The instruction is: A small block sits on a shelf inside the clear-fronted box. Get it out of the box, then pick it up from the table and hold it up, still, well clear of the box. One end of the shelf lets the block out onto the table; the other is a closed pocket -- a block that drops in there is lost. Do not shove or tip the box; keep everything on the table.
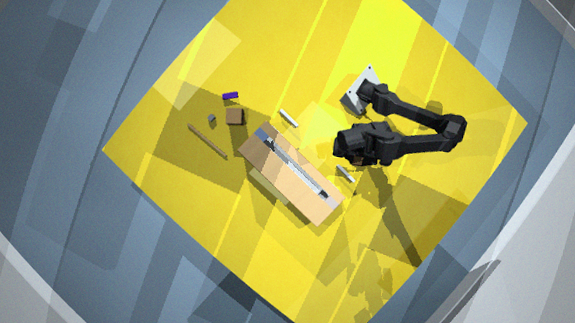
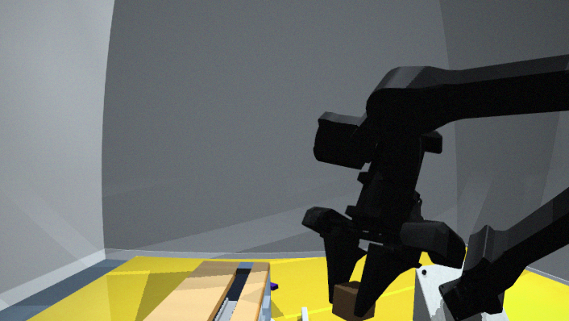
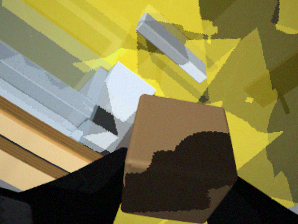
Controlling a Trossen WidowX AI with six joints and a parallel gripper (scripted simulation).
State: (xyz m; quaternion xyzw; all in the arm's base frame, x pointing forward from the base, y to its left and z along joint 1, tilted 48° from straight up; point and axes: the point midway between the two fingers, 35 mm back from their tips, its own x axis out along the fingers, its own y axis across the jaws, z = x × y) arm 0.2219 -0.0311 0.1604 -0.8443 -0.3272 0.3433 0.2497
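Right now my gripper tip is 10 mm past the brown block, 10 mm to the left of it and 10 mm below it. The rest, counted from my gripper tip: long tan box 110 mm ahead, 150 mm to the right, 110 mm below; tan cube 80 mm ahead, 450 mm to the right, 140 mm below; purple block 20 mm ahead, 520 mm to the right, 170 mm below.
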